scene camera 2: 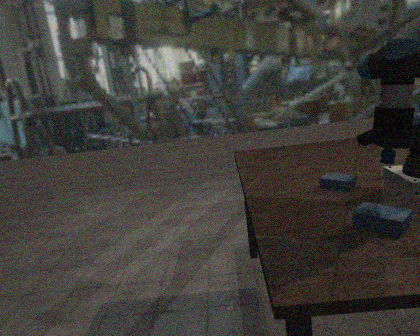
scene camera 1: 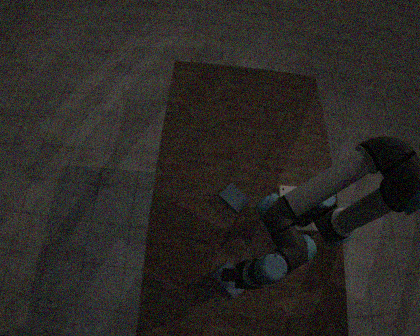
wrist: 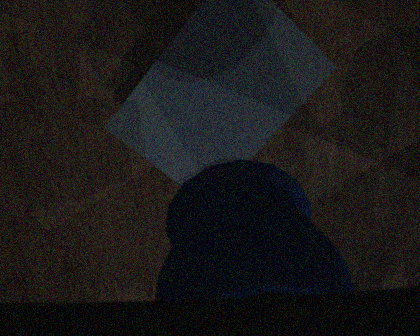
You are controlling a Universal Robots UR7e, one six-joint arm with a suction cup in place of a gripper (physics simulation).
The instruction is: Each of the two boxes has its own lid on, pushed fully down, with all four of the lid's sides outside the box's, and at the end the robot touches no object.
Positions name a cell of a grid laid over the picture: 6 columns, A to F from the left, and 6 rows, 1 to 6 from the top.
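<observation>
There's a larger blue-grey lid (wrist: D2) that I can see, and my suction cup (wrist: D5) is visible as well.
</observation>
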